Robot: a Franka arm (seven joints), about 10 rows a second.
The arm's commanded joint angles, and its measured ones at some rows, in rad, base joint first. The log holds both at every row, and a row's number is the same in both.
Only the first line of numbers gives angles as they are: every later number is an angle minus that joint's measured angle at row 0.
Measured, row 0:
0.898 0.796 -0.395 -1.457 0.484 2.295 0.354
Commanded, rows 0 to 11:
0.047 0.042 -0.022 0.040 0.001 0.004 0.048
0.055 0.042 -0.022 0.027 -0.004 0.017 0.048
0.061 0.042 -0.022 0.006 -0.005 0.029 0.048
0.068 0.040 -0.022 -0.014 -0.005 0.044 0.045
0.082 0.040 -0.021 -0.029 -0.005 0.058 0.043
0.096 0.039 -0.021 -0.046 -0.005 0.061 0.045
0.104 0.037 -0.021 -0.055 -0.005 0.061 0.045
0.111 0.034 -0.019 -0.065 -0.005 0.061 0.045
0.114 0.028 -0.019 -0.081 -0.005 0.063 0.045
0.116 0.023 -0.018 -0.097 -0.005 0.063 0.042
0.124 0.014 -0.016 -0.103 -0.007 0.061 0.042
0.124 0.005 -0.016 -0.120 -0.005 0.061 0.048
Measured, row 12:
0.103 0.046 -0.006 -0.062 -0.001 0.051 0.035
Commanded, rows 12 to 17:
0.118 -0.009 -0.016 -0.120 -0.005 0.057 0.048
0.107 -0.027 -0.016 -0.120 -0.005 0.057 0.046
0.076 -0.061 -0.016 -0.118 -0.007 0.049 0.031
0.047 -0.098 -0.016 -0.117 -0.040 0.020 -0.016
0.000 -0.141 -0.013 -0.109 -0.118 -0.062 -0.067
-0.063 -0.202 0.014 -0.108 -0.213 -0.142 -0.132
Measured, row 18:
0.022 -0.085 -0.029 -0.070 -0.115 -0.049 -0.050
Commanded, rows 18 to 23:
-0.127 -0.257 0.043 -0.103 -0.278 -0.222 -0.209
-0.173 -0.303 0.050 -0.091 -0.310 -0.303 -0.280
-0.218 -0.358 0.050 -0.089 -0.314 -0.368 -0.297
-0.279 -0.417 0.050 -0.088 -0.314 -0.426 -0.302
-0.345 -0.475 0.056 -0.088 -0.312 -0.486 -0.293
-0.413 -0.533 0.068 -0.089 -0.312 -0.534 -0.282
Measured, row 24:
-0.318 -0.430 0.022 -0.053 -0.295 -0.481 -0.289
